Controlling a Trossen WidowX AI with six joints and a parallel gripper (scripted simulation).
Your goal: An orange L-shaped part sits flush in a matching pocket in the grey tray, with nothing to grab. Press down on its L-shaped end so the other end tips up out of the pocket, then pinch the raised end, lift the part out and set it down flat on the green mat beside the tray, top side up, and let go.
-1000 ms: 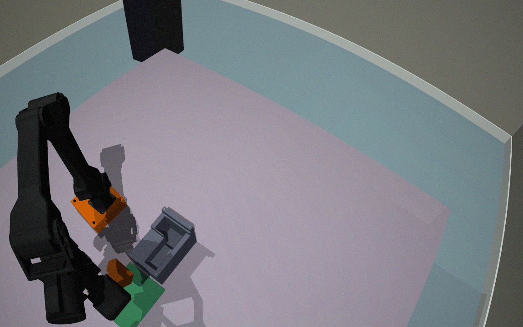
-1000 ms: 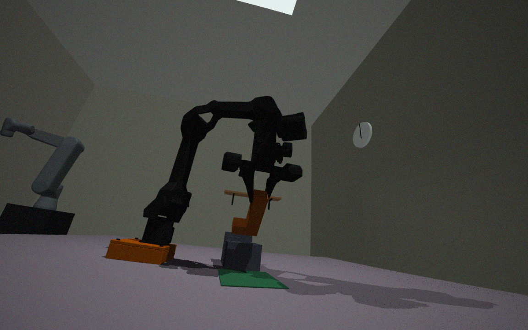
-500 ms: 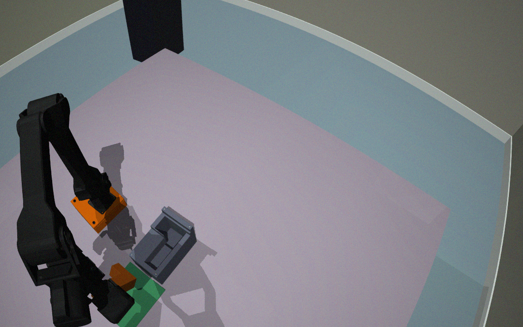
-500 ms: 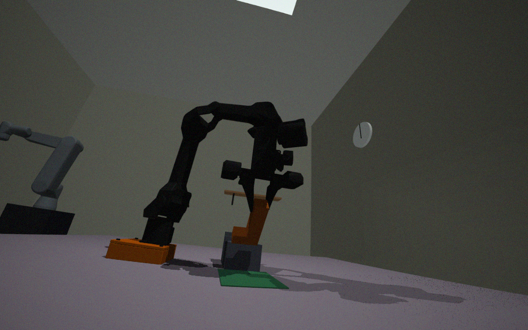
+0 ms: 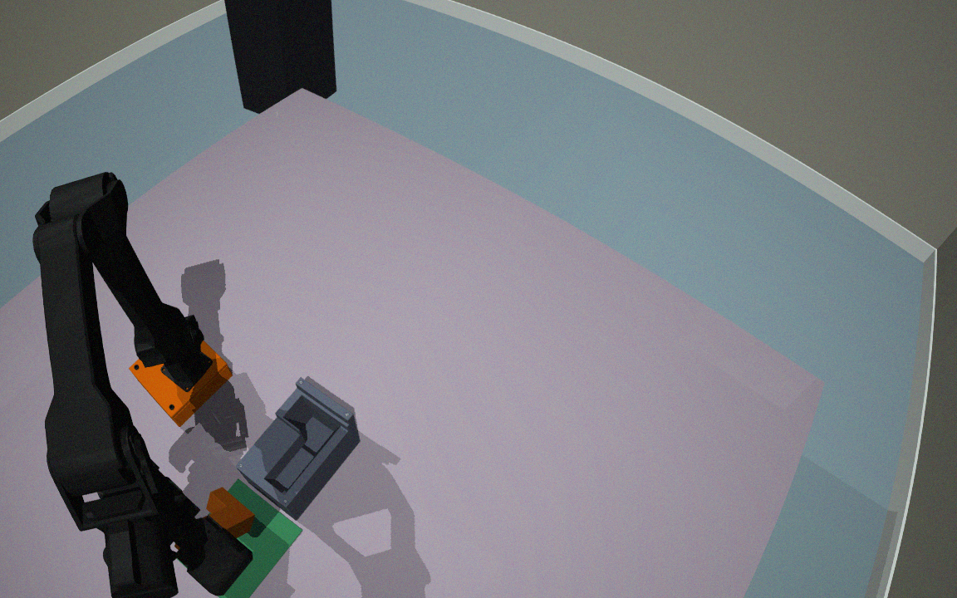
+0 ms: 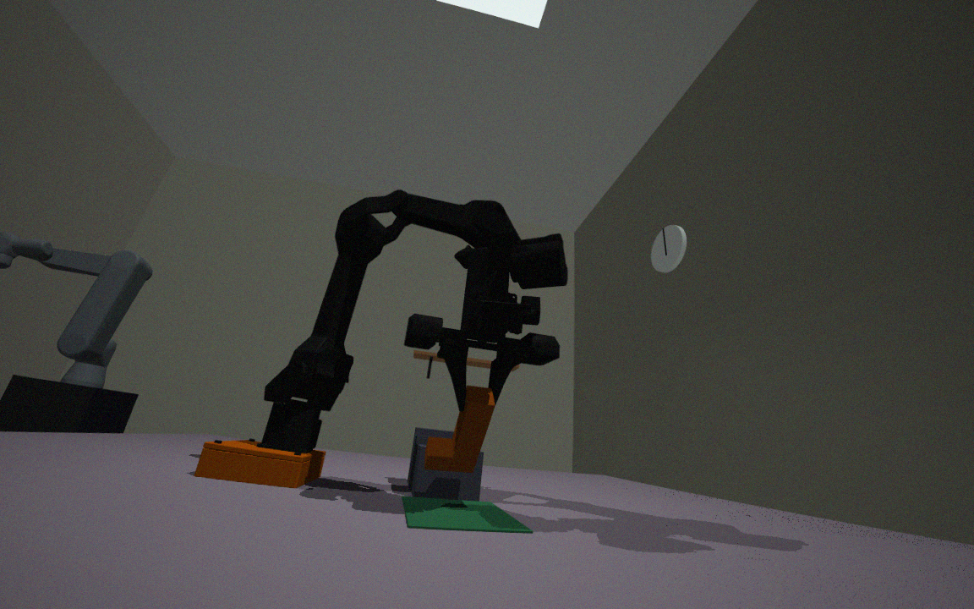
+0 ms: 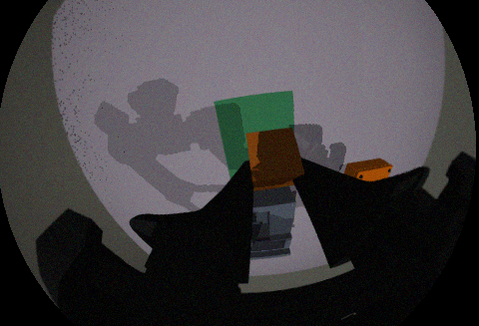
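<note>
The green mat lies 120 mm below my gripper tip and 20 mm to the left of it. Also, from my gripper tip: orange L-shaped part: 30 mm to the left, 30 mm below, 10 mm behind.
</note>
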